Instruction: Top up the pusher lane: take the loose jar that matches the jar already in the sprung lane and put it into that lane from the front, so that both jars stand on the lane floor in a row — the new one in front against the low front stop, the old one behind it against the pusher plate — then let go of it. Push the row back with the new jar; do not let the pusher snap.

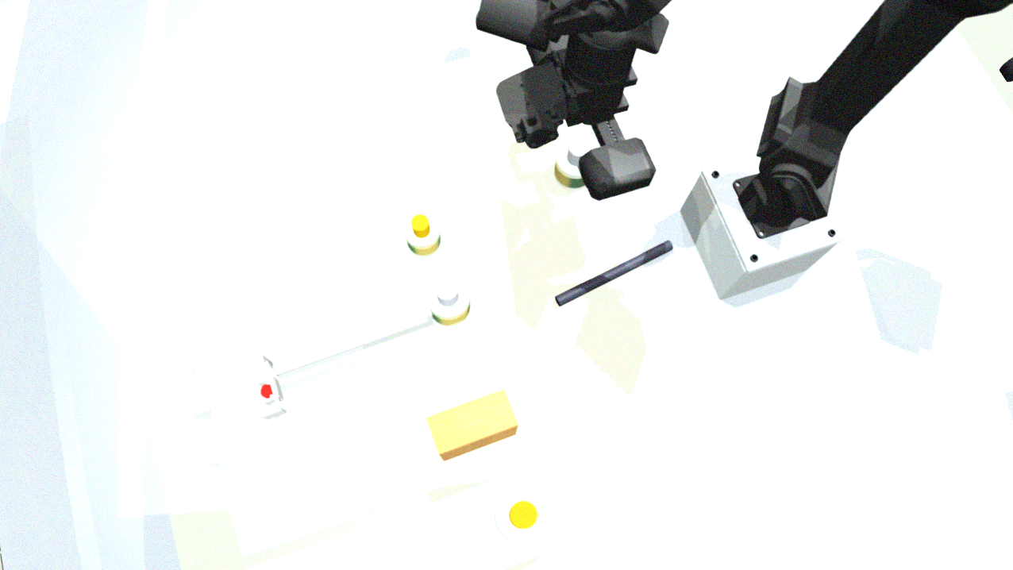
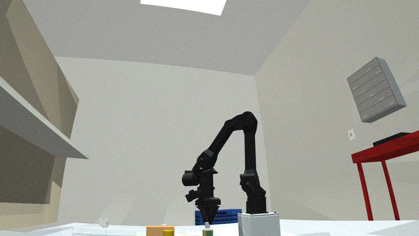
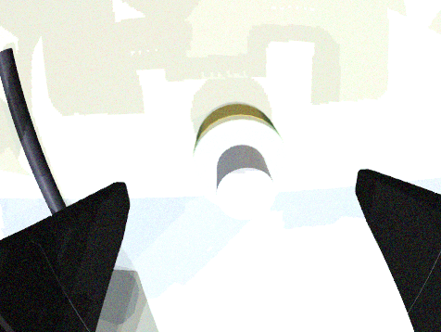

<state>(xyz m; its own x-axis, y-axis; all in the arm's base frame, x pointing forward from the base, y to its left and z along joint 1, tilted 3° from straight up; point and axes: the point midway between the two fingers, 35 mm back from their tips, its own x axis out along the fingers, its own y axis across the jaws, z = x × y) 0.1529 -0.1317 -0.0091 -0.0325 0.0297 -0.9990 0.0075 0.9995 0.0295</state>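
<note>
Right now the dark rod is 13 cm to the left of my gripper tip and 5 cm below it. From my gripper tip the other things lie so: clear sprung lane 33 cm ahead, 13 cm to the left, 4 cm below; red mark 36 cm ahead, 15 cm to the left, 1 cm above.
</note>
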